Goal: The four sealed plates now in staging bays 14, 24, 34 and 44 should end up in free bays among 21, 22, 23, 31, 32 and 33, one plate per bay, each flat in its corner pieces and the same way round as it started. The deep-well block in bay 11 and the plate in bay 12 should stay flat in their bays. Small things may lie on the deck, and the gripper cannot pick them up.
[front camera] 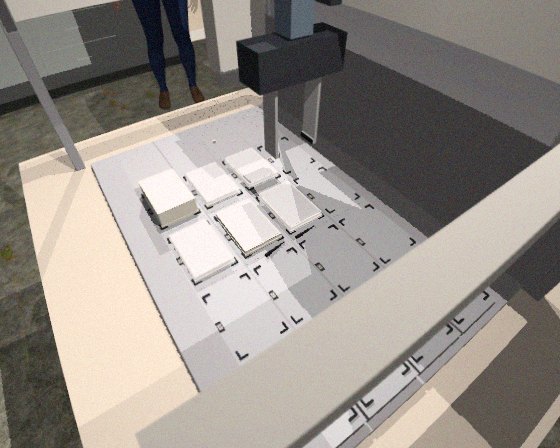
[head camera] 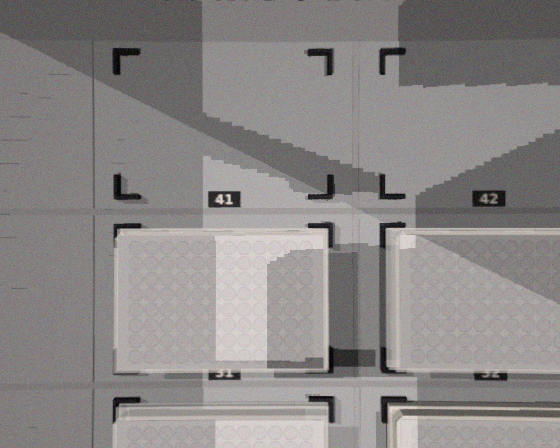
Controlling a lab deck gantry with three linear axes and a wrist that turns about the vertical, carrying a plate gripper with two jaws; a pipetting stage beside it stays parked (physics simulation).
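Four white sealed plates lie in the corner pieces of bays 21, 22, 31 and 32: the bay 21 plate, the bay 22 plate, the bay 31 plate and the bay 32 plate. They look flat. The deep-well block lies in bay 11 and a white plate in bay 12. My gripper is open and empty, its jaws hanging near the back of bays 31 and 41. It does not show in the head view.
Two thin dark sticks lie close by the near edges of the bay 22 and bay 32 plates. A small white bit lies behind the plates. A beige beam crosses in front, partly hiding the staging bays, whose visible parts show no plates.
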